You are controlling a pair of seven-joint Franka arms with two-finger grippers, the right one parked.
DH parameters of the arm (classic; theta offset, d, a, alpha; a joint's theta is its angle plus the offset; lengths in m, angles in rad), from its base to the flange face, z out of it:
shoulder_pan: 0 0.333 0 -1.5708
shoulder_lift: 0 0 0 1.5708
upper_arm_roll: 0 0.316 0.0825 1.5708
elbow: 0 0 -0.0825 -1.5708
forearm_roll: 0 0.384 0 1.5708
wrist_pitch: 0 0 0.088 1.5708
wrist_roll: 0 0.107 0 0
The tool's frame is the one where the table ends.
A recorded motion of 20 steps. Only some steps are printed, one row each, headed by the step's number.
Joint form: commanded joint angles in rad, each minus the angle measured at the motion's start. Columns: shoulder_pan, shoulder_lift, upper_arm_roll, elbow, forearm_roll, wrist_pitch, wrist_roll.
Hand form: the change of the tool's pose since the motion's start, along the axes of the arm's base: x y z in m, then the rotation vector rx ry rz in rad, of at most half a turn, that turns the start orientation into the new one. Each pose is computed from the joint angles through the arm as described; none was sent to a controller.
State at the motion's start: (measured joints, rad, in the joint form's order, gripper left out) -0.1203 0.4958 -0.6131 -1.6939 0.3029 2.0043 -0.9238
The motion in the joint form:
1: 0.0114 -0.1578 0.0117 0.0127 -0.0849 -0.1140 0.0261
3: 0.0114 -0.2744 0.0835 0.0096 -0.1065 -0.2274 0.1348
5: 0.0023 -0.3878 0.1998 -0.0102 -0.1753 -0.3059 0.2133
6: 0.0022 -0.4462 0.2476 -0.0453 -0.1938 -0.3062 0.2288
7: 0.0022 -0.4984 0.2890 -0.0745 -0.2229 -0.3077 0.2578
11: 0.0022 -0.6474 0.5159 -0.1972 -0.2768 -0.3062 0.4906
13: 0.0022 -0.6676 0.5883 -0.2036 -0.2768 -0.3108 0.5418
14: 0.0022 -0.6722 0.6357 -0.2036 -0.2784 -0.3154 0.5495
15: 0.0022 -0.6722 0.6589 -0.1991 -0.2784 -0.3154 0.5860
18: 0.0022 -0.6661 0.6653 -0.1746 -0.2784 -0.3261 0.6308
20: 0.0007 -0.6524 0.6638 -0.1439 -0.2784 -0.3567 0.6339
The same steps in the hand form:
1: -0.0099 0.0168 0.0834 0.0057 -0.0312 0.0361
3: -0.0105 0.0592 0.1311 0.0703 -0.0405 0.0078
5: -0.0103 0.1140 0.1724 0.0763 -0.0262 0.0581
6: -0.0136 0.1390 0.1865 0.0740 -0.0415 0.0940
7: -0.0186 0.1600 0.1999 0.0562 -0.0485 0.1130
11: -0.0252 0.2815 0.2206 0.0033 -0.0410 0.1195
13: -0.0242 0.3206 0.2277 -0.0101 -0.0459 0.1404
14: -0.0229 0.3460 0.2296 -0.0190 -0.0440 0.1799
15: -0.0216 0.3584 0.2317 -0.0250 -0.0467 0.1664
18: -0.0190 0.3617 0.2394 -0.0288 -0.0527 0.1283
20: -0.0168 0.3600 0.2445 -0.0262 -0.0393 0.1231

